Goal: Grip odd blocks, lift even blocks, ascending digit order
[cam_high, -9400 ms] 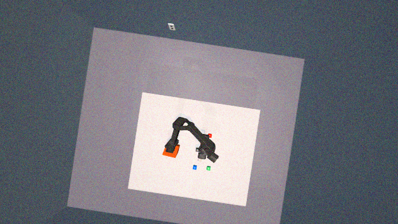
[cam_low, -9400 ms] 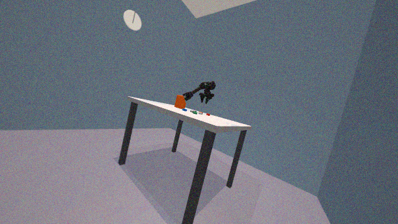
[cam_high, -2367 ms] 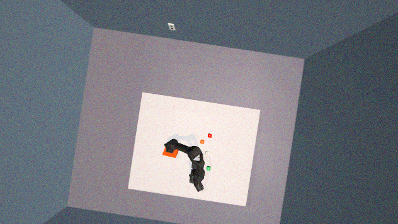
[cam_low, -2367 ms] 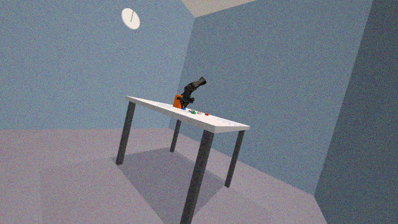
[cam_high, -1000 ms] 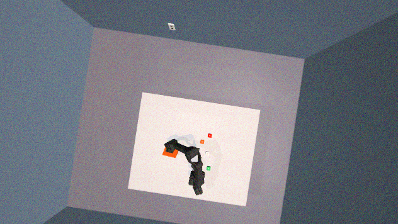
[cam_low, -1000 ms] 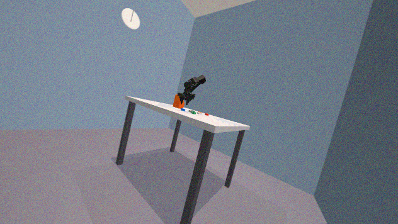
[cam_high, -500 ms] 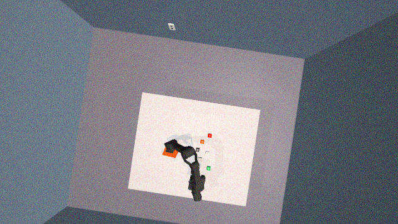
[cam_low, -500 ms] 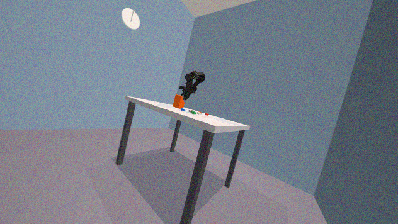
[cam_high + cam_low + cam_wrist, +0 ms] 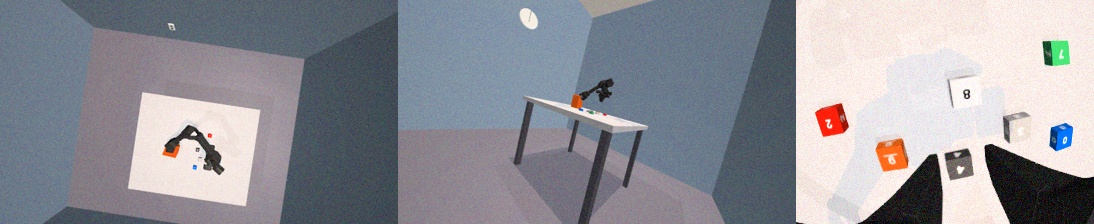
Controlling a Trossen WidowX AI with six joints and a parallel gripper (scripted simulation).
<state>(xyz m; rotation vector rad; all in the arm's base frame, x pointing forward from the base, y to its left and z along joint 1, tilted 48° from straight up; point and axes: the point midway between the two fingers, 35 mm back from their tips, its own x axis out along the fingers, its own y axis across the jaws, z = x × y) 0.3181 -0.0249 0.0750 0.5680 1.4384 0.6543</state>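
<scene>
Right now the red block is 10 mm behind my gripper tip, 140 mm to the left of it and 120 mm below it. Also, from my gripper tip: white block: 10 mm ahead, 30 mm to the right, 120 mm below; dark grey block: 90 mm behind, 20 mm to the right, 120 mm below; orange block: 60 mm behind, 70 mm to the left, 120 mm below.
</scene>
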